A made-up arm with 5 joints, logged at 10 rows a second.
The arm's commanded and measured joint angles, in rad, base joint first. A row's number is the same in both.
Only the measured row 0 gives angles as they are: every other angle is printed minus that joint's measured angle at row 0.
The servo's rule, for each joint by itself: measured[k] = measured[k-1] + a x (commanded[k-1-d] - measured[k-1]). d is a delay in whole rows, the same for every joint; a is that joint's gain. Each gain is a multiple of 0.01, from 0.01 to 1. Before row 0 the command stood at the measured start. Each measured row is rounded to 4 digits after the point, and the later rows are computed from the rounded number. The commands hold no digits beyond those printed.
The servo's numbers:
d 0
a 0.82 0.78 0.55 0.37 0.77
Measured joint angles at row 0:
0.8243 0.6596 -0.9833 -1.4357 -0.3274
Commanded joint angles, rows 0 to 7:
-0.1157 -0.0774 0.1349 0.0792 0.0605
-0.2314 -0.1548 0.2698 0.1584 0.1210
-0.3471 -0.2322 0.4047 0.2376 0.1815
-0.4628 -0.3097 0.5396 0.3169 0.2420
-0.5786 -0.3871 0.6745 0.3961 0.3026
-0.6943 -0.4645 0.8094 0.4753 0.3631
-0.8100 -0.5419 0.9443 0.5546 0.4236
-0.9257 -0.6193 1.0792 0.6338 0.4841
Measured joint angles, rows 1 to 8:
-0.0949 -0.0604 0.0742 0.0293 0.0466
-0.2068 -0.1340 0.1818 0.0771 0.1039
-0.3218 -0.2106 0.3044 0.1365 0.1637
-0.4374 -0.2879 0.4338 0.2032 0.2240
-0.5532 -0.3653 0.5662 0.2746 0.2845
-0.6689 -0.4427 0.7000 0.3489 0.3450
-0.7846 -0.5201 0.8344 0.4250 0.4055
-0.9003 -0.5975 0.9690 0.5023 0.4660

